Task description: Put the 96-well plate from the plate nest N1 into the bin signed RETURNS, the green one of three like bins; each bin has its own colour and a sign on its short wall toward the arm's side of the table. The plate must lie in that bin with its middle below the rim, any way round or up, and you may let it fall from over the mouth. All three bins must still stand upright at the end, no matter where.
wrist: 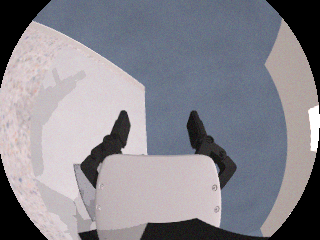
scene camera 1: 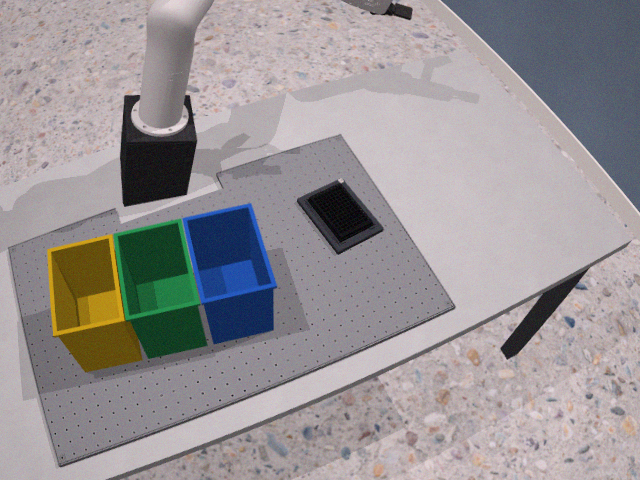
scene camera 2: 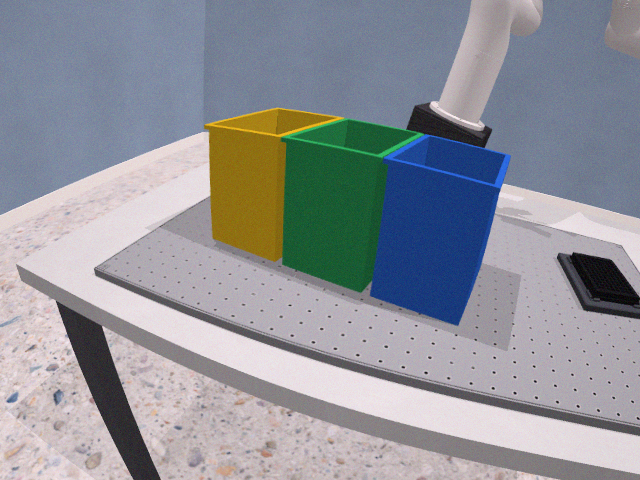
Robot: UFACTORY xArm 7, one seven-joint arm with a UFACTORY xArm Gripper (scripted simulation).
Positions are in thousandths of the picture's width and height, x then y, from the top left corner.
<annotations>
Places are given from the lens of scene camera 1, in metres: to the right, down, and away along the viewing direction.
black 96-well plate (scene camera 1: 529,455): 0.04, -0.05, 1.25
green bin (scene camera 1: 237,543): -0.33, 0.04, 1.10
blue bin (scene camera 1: 360,530): -0.18, 0.03, 1.17
yellow bin (scene camera 1: 132,589): -0.47, 0.09, 1.09
</annotations>
